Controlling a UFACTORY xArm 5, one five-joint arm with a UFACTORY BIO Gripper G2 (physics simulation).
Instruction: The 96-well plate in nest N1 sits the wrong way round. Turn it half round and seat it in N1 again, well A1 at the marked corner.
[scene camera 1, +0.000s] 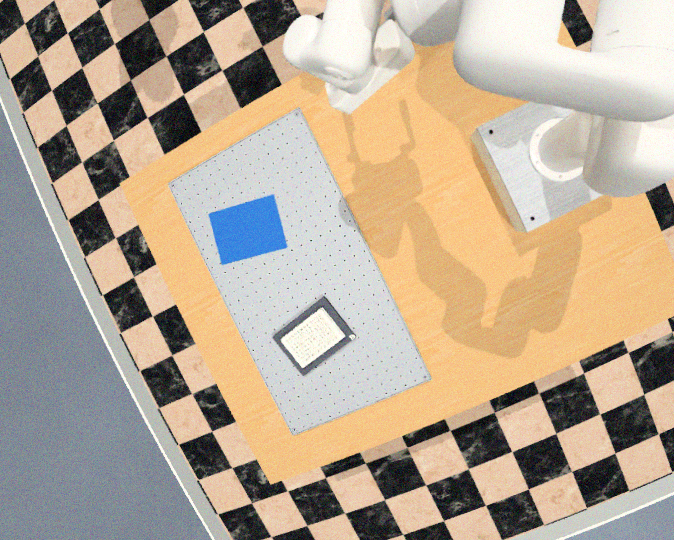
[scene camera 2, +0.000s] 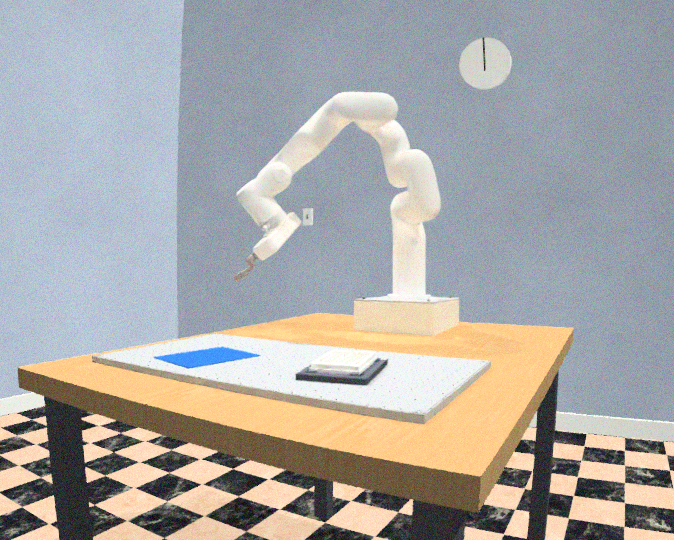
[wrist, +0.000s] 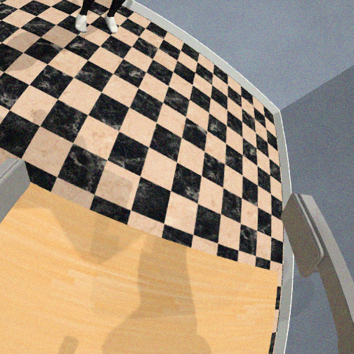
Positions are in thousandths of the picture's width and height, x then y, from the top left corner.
My gripper shows in scene camera 1 (532, 32), in scene camera 2 (372, 488) and in the wrist view (422, 532). A cream 96-well plate shows in scene camera 1 (474, 616) and in scene camera 2 (499, 669); in the wrist view it is out of frame.
